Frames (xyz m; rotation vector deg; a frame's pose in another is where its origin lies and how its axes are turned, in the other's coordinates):
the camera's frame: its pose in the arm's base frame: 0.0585 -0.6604 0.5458 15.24 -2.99 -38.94
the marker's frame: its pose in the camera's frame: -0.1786 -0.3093 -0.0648 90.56 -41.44 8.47
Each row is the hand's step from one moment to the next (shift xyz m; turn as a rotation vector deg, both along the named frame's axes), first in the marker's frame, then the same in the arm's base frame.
Working: the marker's frame: its pose in the arm's base frame: -0.2616 -0.7643 0.4098 85.63 -75.69 -24.23

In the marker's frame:
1: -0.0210 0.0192 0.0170 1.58 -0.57 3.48
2: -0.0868 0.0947 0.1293 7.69 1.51 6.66
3: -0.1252 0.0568 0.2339 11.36 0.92 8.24
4: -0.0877 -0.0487 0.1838 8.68 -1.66 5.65
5: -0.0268 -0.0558 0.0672 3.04 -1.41 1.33
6: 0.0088 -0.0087 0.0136 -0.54 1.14 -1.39
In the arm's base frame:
1: -0.0302 0.0136 0.0022 -1.97 -3.07 -1.27
2: -0.1795 0.0315 -0.0009 -3.56 -9.54 1.44
3: -0.2566 0.0110 -0.0875 -3.31 -13.57 1.64
4: -0.1511 -0.0154 -0.1442 -0.83 -10.44 -0.50
5: -0.0344 -0.0162 -0.0831 0.65 -3.49 -0.63
6: -0.0036 -0.0153 -0.0095 0.36 1.29 1.32

